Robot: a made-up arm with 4 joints.
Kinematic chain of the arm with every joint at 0, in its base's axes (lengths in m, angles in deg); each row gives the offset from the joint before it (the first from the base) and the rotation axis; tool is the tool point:
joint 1: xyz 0 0 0.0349 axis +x
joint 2: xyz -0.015 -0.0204 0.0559 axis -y
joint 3: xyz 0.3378 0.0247 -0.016 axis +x
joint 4: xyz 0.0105 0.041 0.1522 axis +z
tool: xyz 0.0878 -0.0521 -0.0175
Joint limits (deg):
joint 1: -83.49..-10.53
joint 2: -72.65..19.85
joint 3: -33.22..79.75
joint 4: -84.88..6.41
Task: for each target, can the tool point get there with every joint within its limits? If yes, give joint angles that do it. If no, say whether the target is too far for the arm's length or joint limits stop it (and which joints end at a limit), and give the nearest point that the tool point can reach.
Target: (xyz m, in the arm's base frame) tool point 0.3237 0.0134 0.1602
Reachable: yes | joints -47.00 -10.86 12.76 -72.38
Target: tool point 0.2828 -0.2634 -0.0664
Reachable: yes | joints -64.68 -63.63 5.01 -1.69
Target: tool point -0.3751 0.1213 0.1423
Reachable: no: joint limits stop it (at a limit: joint 1, joint 2, joint 3, joint 4) | nearest point 0.0353 -0.2611 0.1433 | short by 0.561 m
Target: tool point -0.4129 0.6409 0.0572
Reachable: no: too far | nearest point 0.2278 0.2791 0.0529 | short by 0.736 m
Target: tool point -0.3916 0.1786 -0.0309
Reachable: no: joint limits stop it (at a limit: joint 1, joint 2, joint 3, joint 4) | nearest point 0.0353 -0.1802 -0.1830 | short by 0.578 m
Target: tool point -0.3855 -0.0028 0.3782
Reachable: no: joint limits stop it (at a limit: joint 1, joint 2, joint 3, joint 4) | nearest point 0.0353 -0.2611 0.1433 | short by 0.547 m
